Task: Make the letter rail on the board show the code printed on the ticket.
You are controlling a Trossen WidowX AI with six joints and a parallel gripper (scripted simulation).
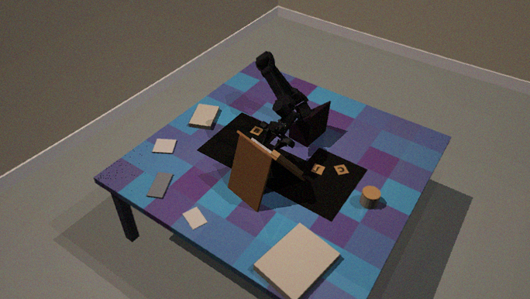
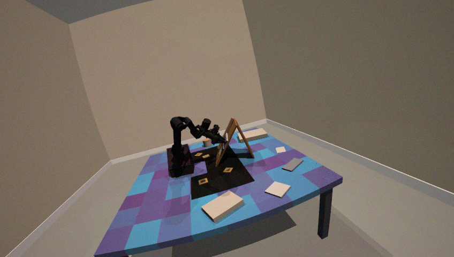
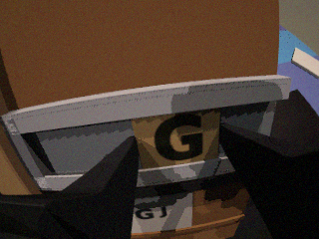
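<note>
Now: gripper tip 5 cm past the ticket, 3 cm to the right of it and 8 cm above it. From my gripper tip the other things lie so: tan letter tile (right at my gripper tip); black mat (16 cm behind, 2 cm to the right, 16 cm below); grey card (40 cm ahead, 29 cm to the right, 16 cm below).
</note>
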